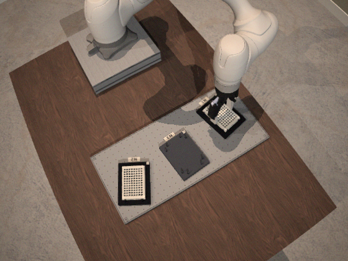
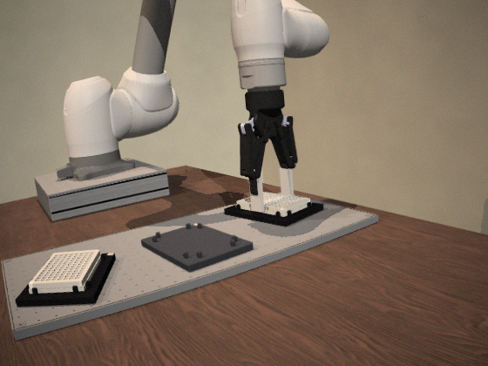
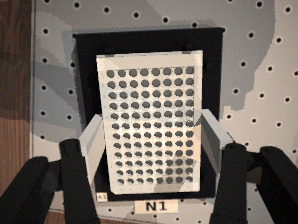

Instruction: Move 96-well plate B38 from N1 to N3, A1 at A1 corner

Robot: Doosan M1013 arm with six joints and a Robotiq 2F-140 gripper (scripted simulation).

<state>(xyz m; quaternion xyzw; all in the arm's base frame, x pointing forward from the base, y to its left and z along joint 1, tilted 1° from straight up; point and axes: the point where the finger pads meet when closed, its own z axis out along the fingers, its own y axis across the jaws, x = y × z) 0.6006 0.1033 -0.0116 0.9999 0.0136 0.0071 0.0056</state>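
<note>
The black plate nest N1 lies 4 cm below my hand. Round my hand: N1 label: 10 cm behind, 4 cm below; then white 96-well plate B38: 2 cm below; then dark grey landing nest N3: 2 cm ahead, 22 cm to the right, 4 cm below.
</note>
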